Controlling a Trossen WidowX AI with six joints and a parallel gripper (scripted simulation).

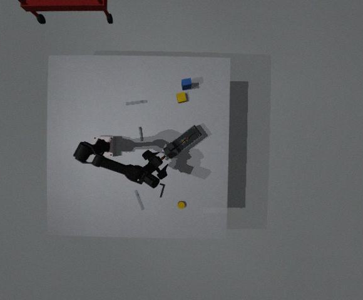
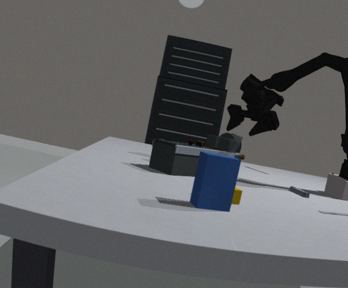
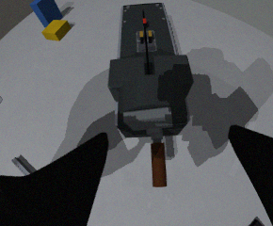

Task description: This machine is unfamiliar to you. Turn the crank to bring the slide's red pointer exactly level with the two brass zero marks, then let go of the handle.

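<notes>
My gripper tip is now 7 cm above the brown crank handle, 2 cm past it and 1 cm to the left of it. The rest, counted from my gripper tip: red pointer (15 cm to the left, 13 cm ahead, 5 cm below); then black hex key (22 cm to the right, 13 cm below, 1 cm ahead); then yellow block (43 cm to the left, 12 cm below, 5 cm ahead).
</notes>
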